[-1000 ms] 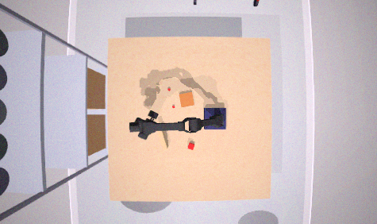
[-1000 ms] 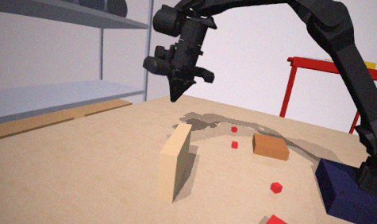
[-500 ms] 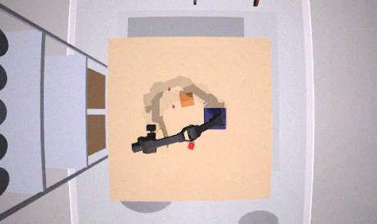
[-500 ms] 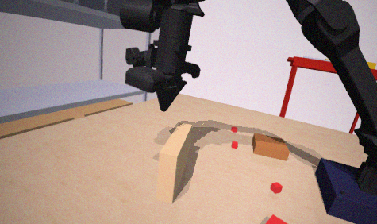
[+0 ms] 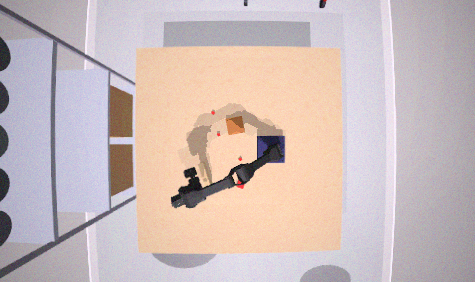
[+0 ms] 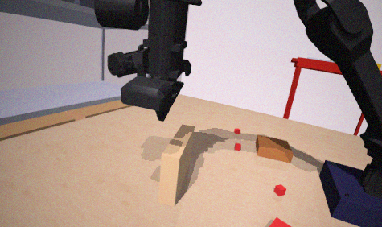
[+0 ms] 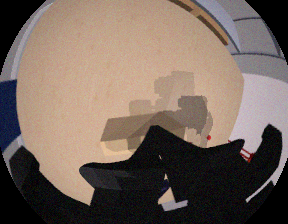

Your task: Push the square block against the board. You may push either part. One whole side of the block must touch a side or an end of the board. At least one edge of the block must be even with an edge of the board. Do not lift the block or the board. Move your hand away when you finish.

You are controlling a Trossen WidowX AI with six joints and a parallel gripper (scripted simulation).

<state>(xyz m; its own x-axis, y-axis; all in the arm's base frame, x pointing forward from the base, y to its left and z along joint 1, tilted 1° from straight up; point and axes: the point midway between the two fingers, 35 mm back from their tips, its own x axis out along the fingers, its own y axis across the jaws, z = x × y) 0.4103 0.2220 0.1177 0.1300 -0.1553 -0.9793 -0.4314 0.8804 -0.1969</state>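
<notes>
My gripper tip is now 80 mm above the board, 40 mm past it and 20 mm to the left of it. From my gripper tip the other things lie so: orange square block: 330 mm to the right, 170 mm behind, 110 mm below; then red cube: 250 mm behind, 110 mm below, 10 mm to the left.
</notes>
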